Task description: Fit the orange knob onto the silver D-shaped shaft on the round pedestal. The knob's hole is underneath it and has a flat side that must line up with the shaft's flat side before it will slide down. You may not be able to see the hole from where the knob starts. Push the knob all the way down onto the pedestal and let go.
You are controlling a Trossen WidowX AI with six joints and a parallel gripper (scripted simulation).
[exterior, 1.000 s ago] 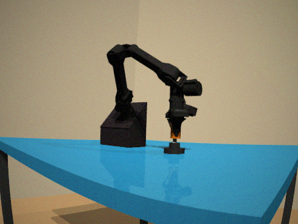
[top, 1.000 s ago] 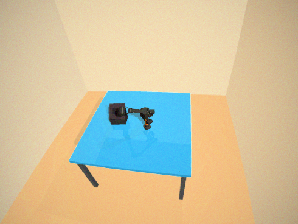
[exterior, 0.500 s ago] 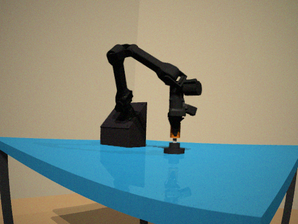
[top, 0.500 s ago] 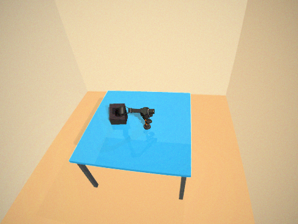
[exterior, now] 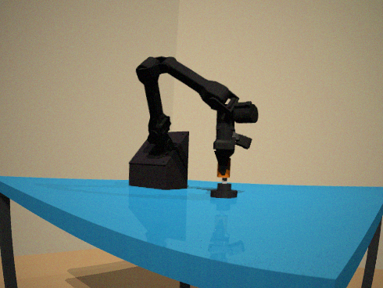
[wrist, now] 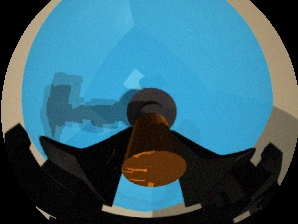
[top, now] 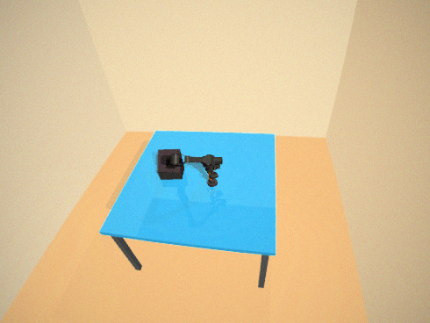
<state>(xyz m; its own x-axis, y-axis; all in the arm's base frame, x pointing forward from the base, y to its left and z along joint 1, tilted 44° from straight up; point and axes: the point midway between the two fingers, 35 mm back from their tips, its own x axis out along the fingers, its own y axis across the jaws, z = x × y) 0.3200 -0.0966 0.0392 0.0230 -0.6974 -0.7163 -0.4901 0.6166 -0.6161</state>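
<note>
Right now the round pedestal is 40 mm below my gripper tip. The rest, counted from my gripper tip: orange knob: 30 mm above.
</note>
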